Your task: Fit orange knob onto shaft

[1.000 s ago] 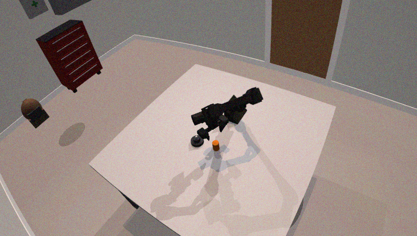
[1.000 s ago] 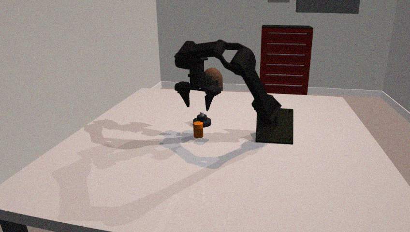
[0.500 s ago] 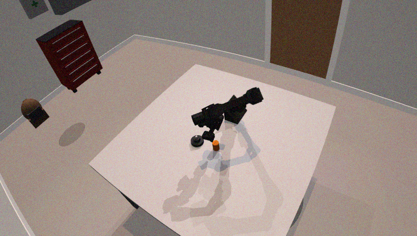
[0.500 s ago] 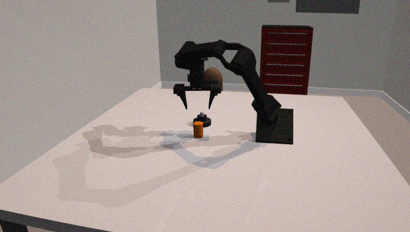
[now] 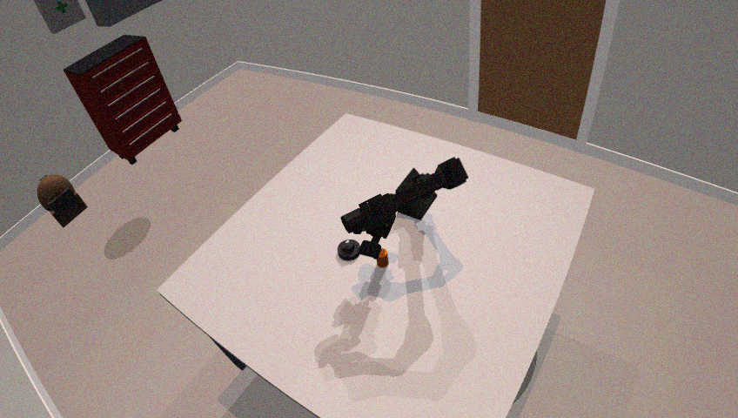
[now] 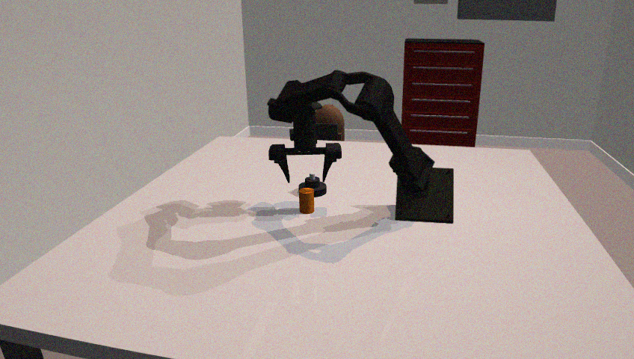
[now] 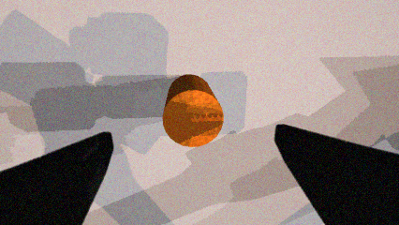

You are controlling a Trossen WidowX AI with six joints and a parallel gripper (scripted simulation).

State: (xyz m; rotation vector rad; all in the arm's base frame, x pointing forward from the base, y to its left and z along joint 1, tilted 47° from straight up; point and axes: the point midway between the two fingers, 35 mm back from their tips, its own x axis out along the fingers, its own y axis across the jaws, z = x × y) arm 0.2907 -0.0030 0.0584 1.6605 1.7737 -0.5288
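The orange knob lies 40 mm below my gripper tip. Also, from my gripper tip: round black pedestal: 140 mm to the right, 50 mm below, 10 mm ahead.
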